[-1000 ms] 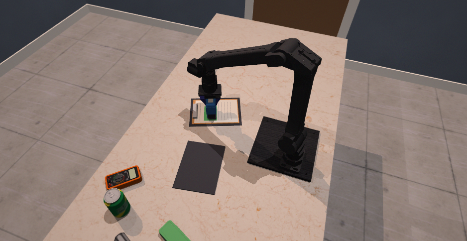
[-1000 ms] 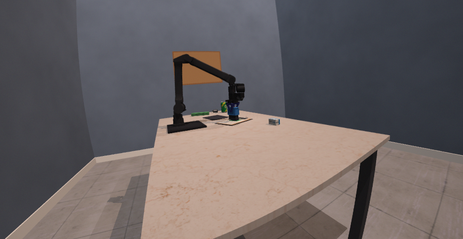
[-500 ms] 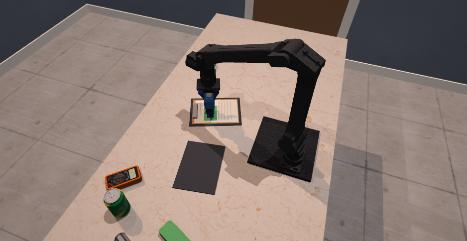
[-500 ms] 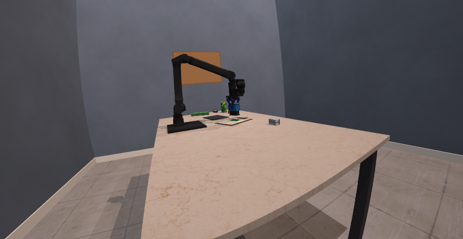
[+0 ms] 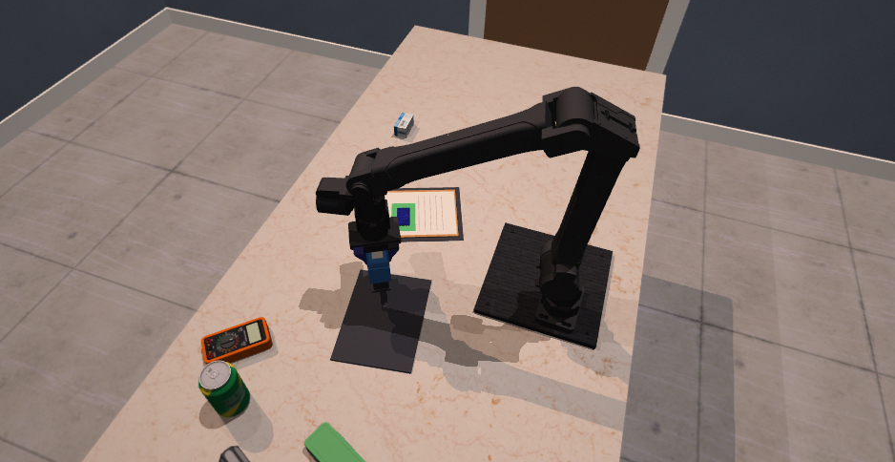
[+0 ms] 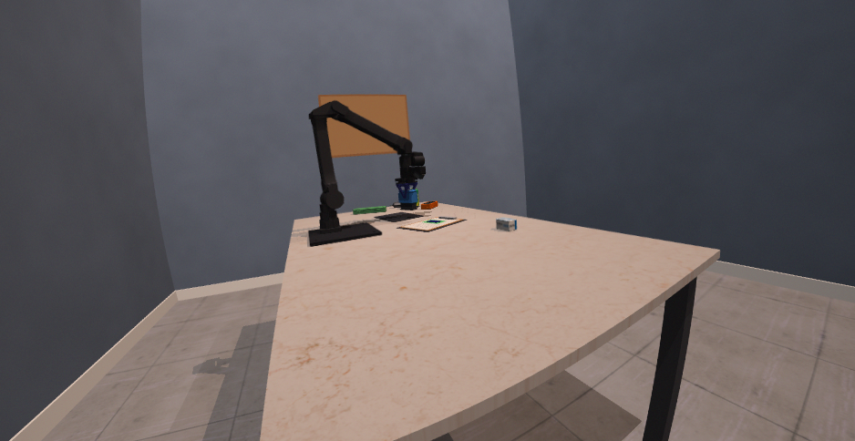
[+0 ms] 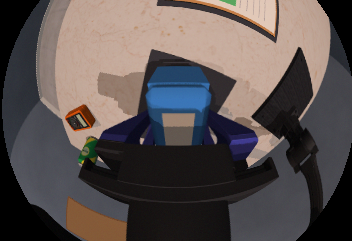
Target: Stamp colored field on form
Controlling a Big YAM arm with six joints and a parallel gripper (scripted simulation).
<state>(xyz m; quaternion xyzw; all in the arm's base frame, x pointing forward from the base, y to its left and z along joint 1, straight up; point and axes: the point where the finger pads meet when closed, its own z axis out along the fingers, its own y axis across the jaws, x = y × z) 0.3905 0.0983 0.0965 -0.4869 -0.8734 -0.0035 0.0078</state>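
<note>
Right now my hand is 40 mm past the dark mat, 70 mm to the right of it and 110 mm above it. Round my hand: form 40 mm ahead, 230 mm to the right, 100 mm below; stamp 20 mm below; green flat object 130 mm behind, 380 mm to the left, 90 mm below.
</note>
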